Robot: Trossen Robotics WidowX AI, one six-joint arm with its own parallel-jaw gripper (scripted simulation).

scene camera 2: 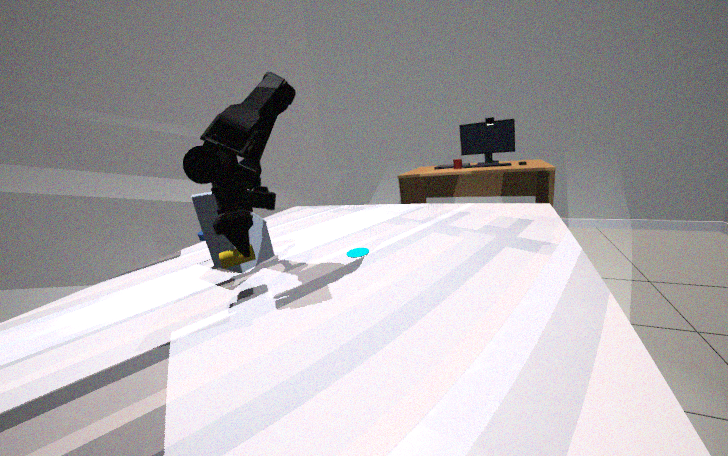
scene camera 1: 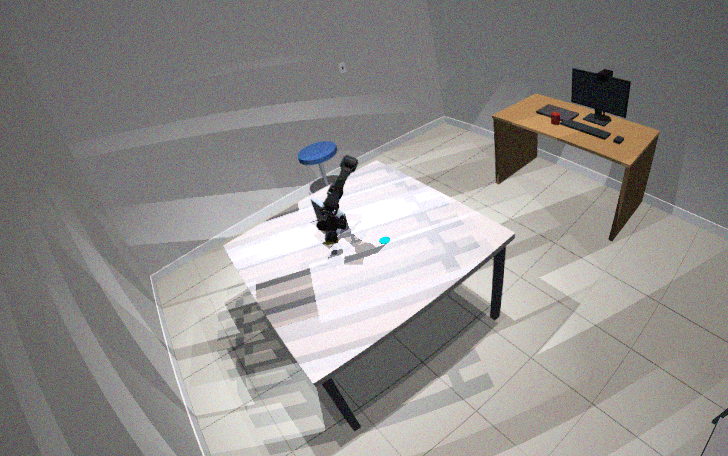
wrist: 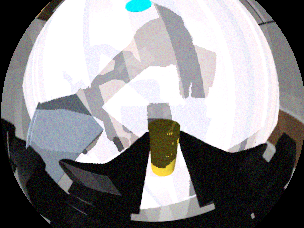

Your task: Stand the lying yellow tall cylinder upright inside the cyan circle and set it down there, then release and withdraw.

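Scene camera 2: my gripper [scene camera 2: 247,254] visible. Wrist view: my gripper [wrist: 163,135] carries a yellow tall cylinder [wrist: 164,134].
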